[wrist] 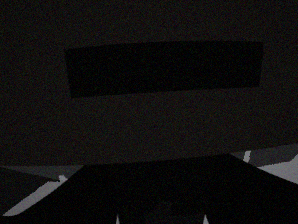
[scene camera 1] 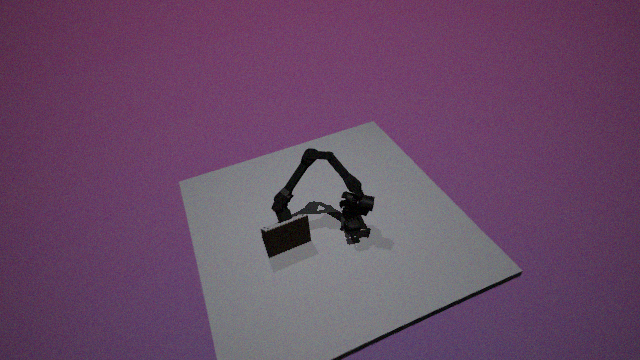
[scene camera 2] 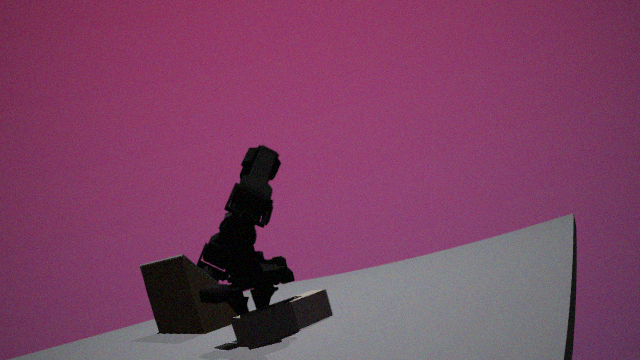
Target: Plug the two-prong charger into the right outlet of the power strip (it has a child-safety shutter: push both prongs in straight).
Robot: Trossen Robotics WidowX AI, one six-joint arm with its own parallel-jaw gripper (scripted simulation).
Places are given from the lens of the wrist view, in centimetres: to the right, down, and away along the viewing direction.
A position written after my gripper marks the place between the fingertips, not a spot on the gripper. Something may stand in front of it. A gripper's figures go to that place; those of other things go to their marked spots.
my gripper (wrist: 154, 152): 0, 2, 10
dark rectangular patch (wrist: 112, 69): -1, -1, 5
